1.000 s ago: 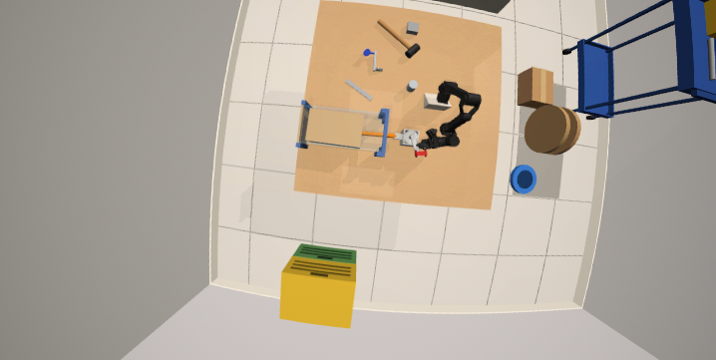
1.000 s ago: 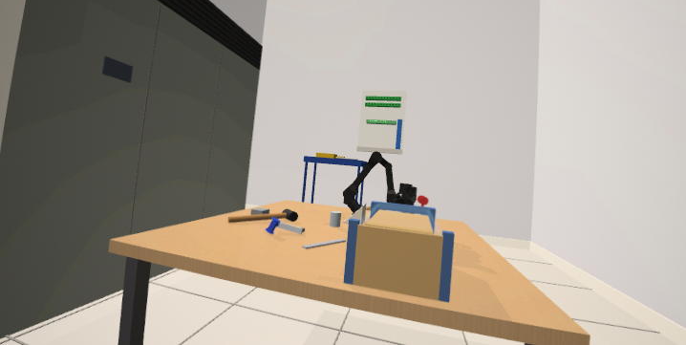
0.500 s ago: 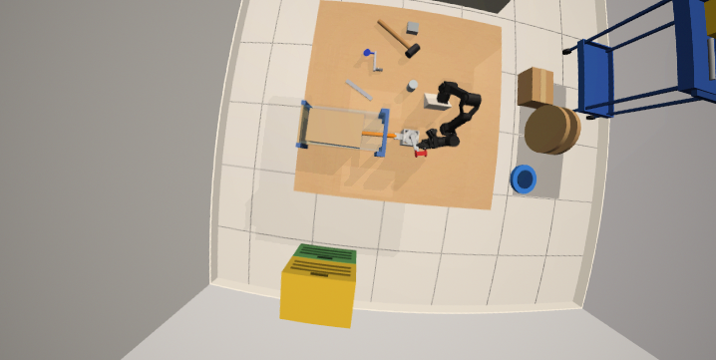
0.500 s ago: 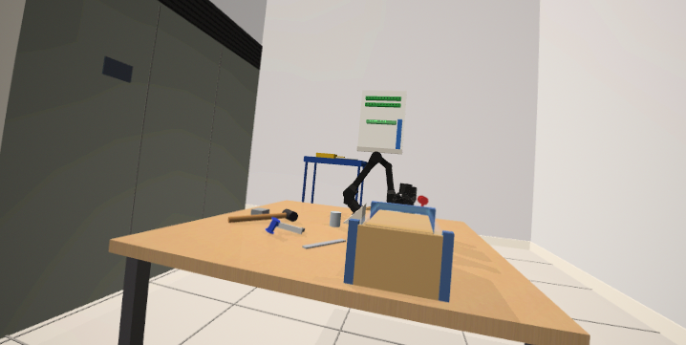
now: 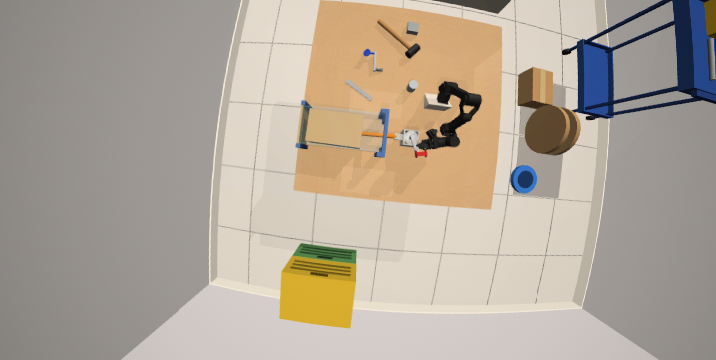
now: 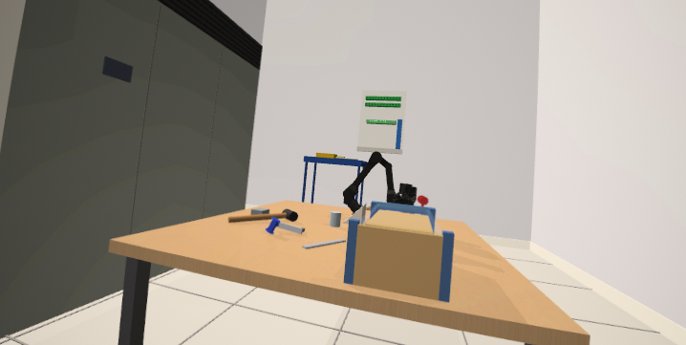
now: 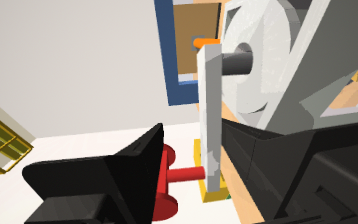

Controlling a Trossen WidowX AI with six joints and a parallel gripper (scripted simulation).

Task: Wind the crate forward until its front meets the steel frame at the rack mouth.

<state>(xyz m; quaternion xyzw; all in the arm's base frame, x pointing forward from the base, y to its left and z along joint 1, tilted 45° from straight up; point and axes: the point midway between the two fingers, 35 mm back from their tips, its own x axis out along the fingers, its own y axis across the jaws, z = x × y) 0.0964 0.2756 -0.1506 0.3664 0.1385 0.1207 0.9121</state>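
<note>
Right now the red-knobbed crank handle is 1 cm behind my gripper tip, 1 cm to the left of it and 1 cm below it. The rest, counted from my gripper tip: blue steel frame: 18 cm ahead, 3 cm to the right, 3 cm below; then red grip: 3 cm behind, 4 cm to the left, 2 cm above; then hand winch: 6 cm to the right, 10 cm below.
</note>
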